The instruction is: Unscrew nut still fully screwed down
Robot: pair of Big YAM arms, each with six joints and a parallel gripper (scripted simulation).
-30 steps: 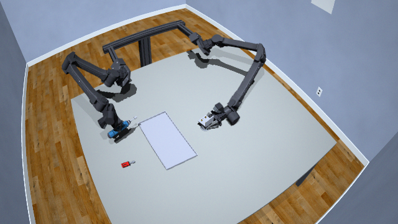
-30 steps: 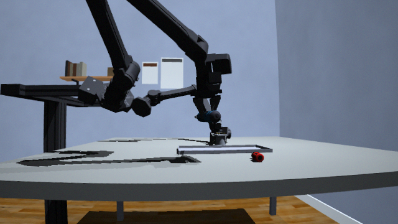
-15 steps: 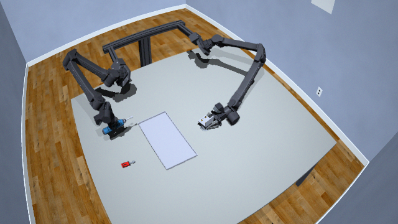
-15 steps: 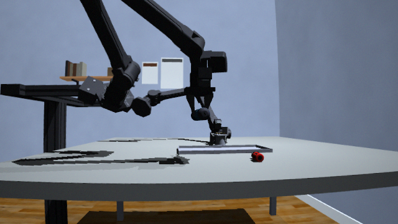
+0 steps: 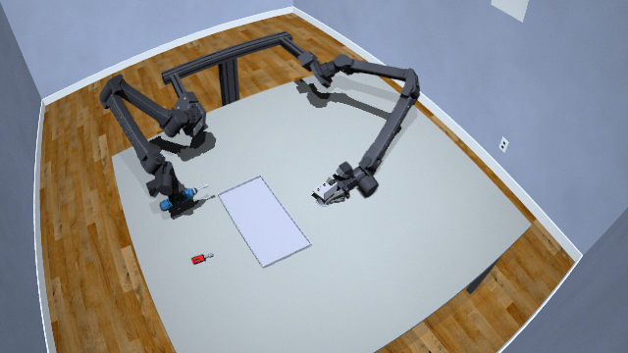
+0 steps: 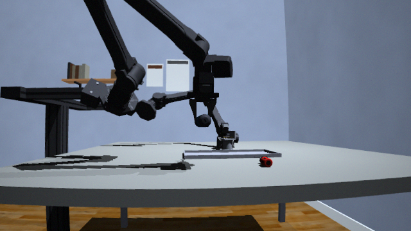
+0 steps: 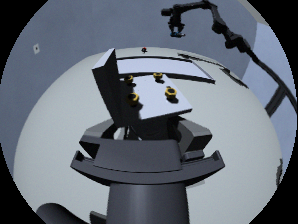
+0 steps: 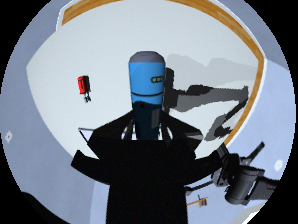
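My left hand is 5 cm below the bracket. Round my left hand: red tool (3 cm ahead, 59 cm to the right, 1 cm below).
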